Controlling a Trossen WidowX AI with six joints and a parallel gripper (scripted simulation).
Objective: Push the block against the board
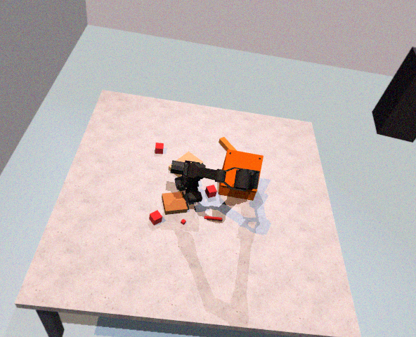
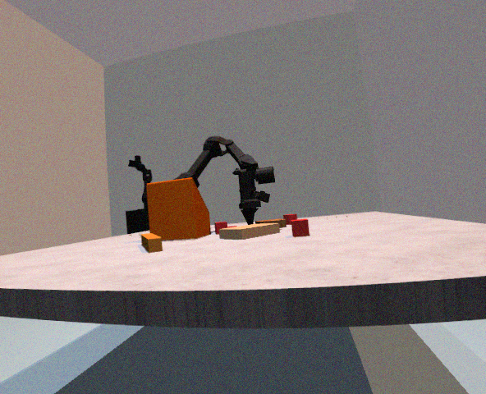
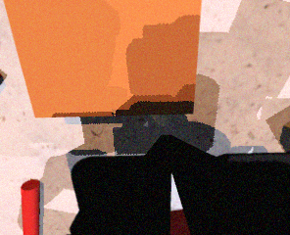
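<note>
The tiny red piece is 1 cm behind my gripper tip and 15 cm to the left of it. Round my gripper tip: thin red stick (13 cm behind, 9 cm to the left); then tan board (6 cm ahead, 18 cm to the right, 1 cm above); then orange square block (6 cm ahead, 6 cm to the left, 1 cm above).
</note>
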